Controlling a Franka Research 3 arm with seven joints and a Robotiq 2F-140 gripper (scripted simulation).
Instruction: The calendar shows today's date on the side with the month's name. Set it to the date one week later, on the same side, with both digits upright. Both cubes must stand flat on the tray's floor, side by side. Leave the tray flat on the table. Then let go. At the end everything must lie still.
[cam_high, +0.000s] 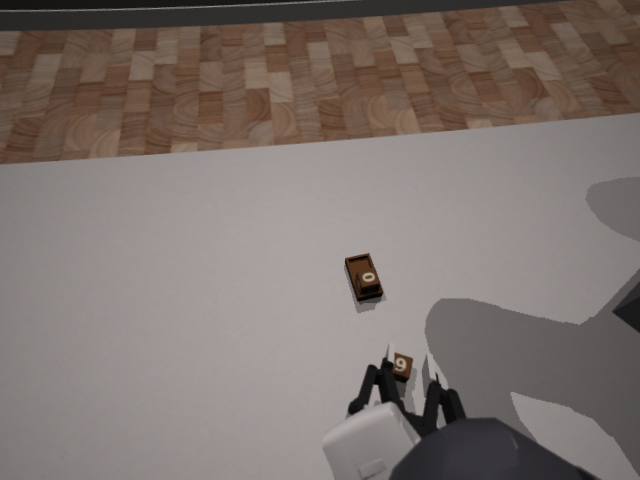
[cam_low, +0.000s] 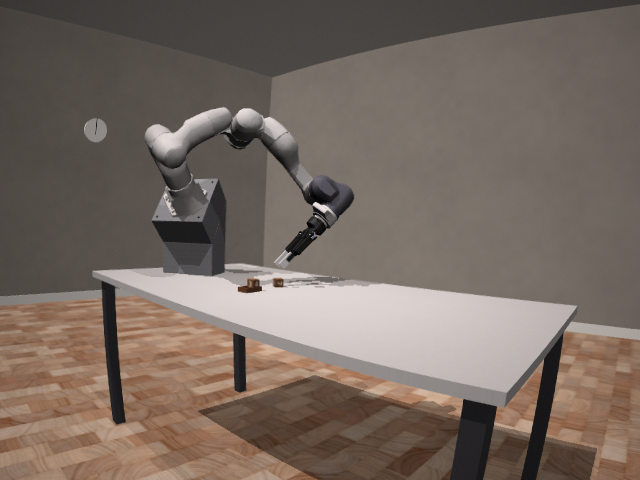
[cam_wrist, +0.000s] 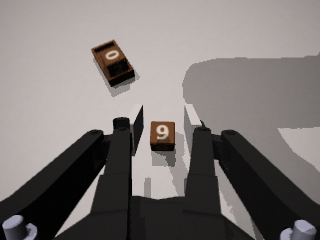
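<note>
My hand is 10 mm past the cube, 20 mm to the left of it and 90 mm above it.
</note>
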